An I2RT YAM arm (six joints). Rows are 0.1 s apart.
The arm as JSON. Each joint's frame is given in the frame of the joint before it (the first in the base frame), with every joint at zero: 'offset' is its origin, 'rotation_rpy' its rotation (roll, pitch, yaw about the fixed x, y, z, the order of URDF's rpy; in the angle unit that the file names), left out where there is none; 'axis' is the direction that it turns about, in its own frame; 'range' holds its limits. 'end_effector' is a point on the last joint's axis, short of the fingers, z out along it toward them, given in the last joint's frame.
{
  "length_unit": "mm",
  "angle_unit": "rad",
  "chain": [
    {
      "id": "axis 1",
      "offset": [
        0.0,
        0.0,
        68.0
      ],
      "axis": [
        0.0,
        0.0,
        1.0
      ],
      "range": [
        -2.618,
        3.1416
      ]
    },
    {
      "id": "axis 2",
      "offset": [
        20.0,
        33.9,
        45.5
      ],
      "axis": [
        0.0,
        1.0,
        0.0
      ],
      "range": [
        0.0,
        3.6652
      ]
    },
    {
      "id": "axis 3",
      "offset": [
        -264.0,
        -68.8,
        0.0
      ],
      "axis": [
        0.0,
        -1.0,
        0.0
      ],
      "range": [
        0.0,
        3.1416
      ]
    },
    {
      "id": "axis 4",
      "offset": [
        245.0,
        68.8,
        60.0
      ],
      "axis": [
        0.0,
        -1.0,
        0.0
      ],
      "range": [
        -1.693,
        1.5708
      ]
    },
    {
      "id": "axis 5",
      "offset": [
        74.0,
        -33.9,
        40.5
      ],
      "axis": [
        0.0,
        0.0,
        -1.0
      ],
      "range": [
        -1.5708,
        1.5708
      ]
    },
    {
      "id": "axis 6",
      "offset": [
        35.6,
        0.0,
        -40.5
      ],
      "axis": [
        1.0,
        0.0,
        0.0
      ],
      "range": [
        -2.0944,
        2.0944
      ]
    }
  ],
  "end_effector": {
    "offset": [
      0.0,
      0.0,
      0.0
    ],
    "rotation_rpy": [
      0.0,
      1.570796,
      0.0
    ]
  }
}
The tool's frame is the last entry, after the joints.
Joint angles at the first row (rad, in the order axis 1, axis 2, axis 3, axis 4, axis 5, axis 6):
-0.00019 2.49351 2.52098 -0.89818 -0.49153 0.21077
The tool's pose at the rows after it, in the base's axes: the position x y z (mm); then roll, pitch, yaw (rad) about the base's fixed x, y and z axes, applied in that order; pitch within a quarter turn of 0, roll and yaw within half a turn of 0:
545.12 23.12 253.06 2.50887 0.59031 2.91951
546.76 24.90 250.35 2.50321 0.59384 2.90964
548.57 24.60 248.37 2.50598 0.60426 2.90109
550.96 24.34 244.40 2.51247 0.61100 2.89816
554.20 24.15 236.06 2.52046 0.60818 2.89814
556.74 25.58 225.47 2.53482 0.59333 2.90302
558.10 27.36 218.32 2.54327 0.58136 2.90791
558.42 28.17 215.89 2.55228 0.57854 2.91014
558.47 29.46 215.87 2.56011 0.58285 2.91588
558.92 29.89 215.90 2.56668 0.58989 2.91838
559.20 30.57 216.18 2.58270 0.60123 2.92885
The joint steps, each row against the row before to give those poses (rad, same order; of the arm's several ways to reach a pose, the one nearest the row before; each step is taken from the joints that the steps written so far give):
0.01182 0.01332 -0.00159 0.02291 0.00075 0.00915
0.00344 0.00046 -0.01282 0.02320 0.00383 0.01145
-0.00001 0.00112 -0.00883 0.02177 0.01029 0.00495
0.00002 0.00841 -0.00150 0.01526 0.00955 0.00039
-0.00002 0.01711 -0.00010 0.01263 0.00724 -0.00039
0.00307 0.01982 -0.00004 0.00232 0.00992 -0.00037
0.00343 0.01305 -0.00021 -0.00010 0.00496 0.00000
0.00189 0.00337 -0.00167 0.00008 0.00801 -0.00077
0.00268 -0.00003 -0.00004 0.00078 0.00648 -0.00419
0.00115 0.00039 0.00002 0.00456 0.00687 -0.00306
0.00191 -0.00035 0.00005 0.00304 0.01222 -0.01067

